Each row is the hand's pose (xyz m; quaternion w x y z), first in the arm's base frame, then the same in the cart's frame.
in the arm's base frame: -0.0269 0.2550 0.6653 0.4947 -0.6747 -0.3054 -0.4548
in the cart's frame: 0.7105 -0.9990 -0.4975 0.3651 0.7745 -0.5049 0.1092
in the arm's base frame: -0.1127 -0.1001 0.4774 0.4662 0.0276 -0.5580 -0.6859
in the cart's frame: 0.5907 -0.6564 -0.3050 0.1935 0.8951 0.2115 0.3416
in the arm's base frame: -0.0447 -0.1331 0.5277 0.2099 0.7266 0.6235 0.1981
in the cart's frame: 0.5856 -0.7098 -0.2318 0.2141 0.6753 -0.2712 -0.6516
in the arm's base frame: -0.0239 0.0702 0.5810 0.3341 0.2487 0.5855 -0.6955
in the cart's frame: 0.6292 -0.8599 -0.3738 0.6281 -0.1135 0.1749 0.7497
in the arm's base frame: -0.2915 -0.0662 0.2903 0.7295 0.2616 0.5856 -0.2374
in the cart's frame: 0.5575 -0.4606 -0.4744 0.1643 -0.1627 -0.1476 0.9616
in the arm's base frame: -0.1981 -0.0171 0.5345 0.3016 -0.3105 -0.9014 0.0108
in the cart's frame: 0.6943 -0.6708 -0.3857 0.3422 -0.8984 0.1632 0.2218
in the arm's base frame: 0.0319 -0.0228 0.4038 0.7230 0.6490 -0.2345 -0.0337
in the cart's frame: 0.4493 -0.7610 -0.3422 0.4803 -0.3118 -0.2841 -0.7690
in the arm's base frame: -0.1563 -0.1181 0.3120 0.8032 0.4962 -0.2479 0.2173
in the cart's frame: 0.4870 -0.5357 -0.3703 0.6491 -0.2836 -0.0400 -0.7048
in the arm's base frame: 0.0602 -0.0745 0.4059 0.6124 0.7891 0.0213 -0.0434
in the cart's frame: 0.4297 -0.7534 -0.2871 0.3911 -0.0382 -0.3847 -0.8352
